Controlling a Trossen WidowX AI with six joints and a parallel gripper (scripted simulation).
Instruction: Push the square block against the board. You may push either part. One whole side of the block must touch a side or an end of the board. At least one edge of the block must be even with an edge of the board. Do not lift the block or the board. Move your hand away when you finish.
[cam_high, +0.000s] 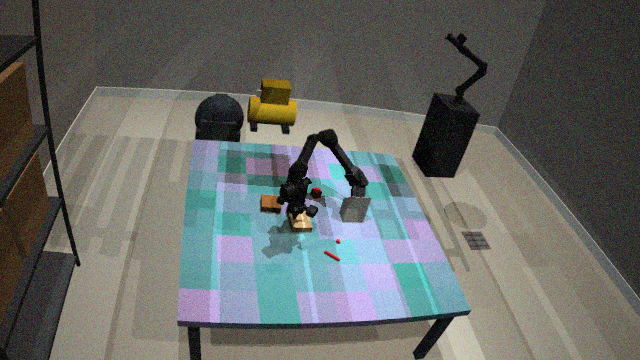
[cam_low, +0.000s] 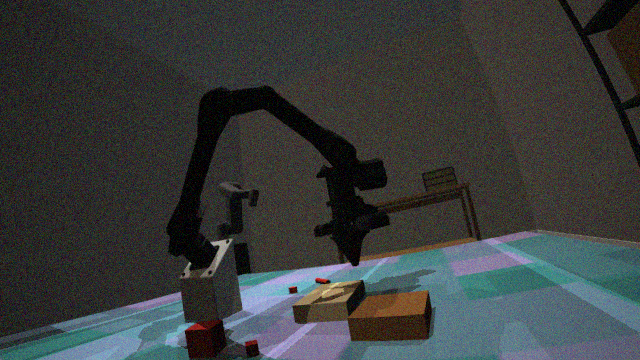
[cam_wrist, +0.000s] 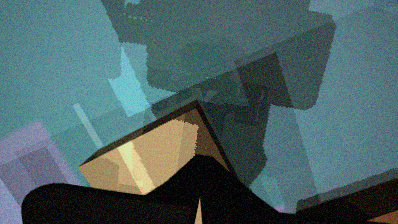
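Right now my gripper tip is 60 mm to the left of the board, 50 mm above it and 40 mm past it. Round my gripper tip: square block 170 mm to the right, 80 mm ahead, 50 mm below; then red stick 190 mm to the left, 150 mm behind, 60 mm below.
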